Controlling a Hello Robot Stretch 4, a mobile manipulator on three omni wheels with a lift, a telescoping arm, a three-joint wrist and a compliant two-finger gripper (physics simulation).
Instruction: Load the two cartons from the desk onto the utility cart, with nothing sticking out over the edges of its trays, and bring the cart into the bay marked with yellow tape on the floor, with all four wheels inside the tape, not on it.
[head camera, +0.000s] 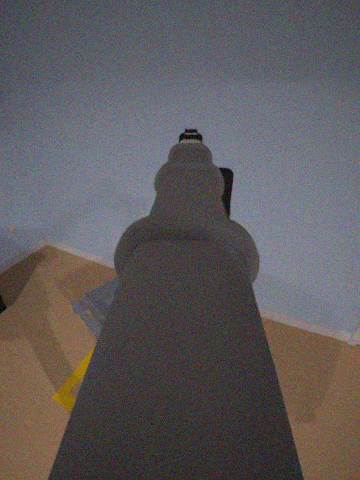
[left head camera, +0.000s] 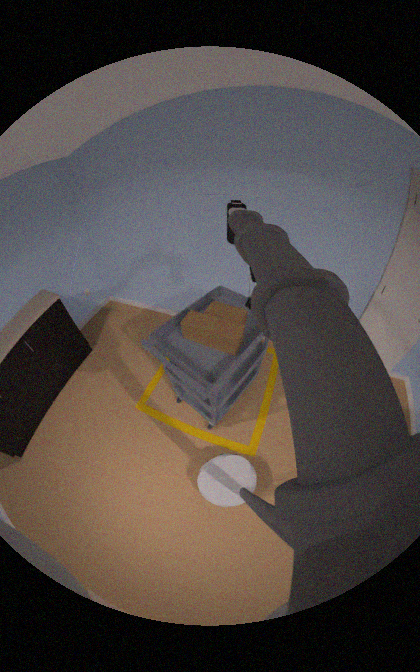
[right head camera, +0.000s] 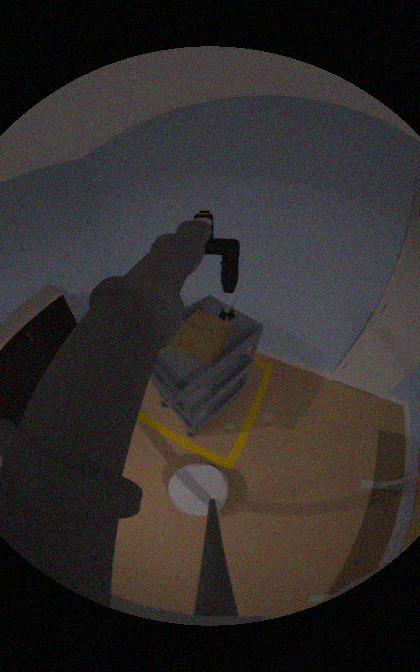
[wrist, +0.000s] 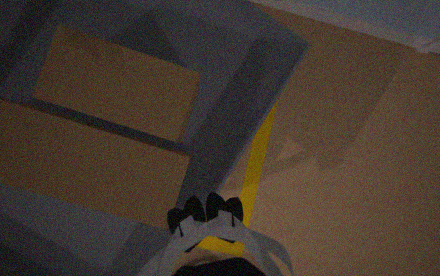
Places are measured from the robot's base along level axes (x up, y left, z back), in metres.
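Pixels of known places: gripper, between the fingertips: (wrist: 205, 210).
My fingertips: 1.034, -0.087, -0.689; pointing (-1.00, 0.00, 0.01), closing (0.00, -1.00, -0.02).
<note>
Behind a point stands the place of what it marks, as x, y, z.
The grey utility cart (head camera: 102, 300) @(0.768, 0.374, -0.768) (left head camera: 215, 400) (right head camera: 215, 387) (wrist: 235, 85) @(0.767, -0.180, -0.855) stands over the yellow tape bay (head camera: 75, 377) @(-0.026, 0.736, -0.754) (left head camera: 195, 431) (right head camera: 187, 444) (wrist: 257, 165) @(-0.026, -0.373, -0.606). Two near wheels (left head camera: 179, 400) (left head camera: 211, 426) show inside the tape; the far wheels are hidden. In the wrist view, a smaller carton (wrist: 117, 82) @(0.885, 0.012, -0.856) and a larger carton (wrist: 95, 160) @(0.885, 0.057, -0.749) lie side by side on the top tray, a narrow gap between them. They look within its right edge. My gripper (right head camera: 227, 314) (wrist: 205, 210) @(1.034, -0.087, -0.689) is shut and empty, above the tray's right part, beside the larger carton's end. My arm hides part of the cart in the head views.
A dark cabinet-like block (left head camera: 40, 380) (right head camera: 35, 360) with a light top stands at the left. A white round disc (left head camera: 227, 482) (right head camera: 197, 490) is in front of the bay. A pale panel (left head camera: 395, 310) (right head camera: 372, 320) stands at the right. A blue wall is behind the cart.
</note>
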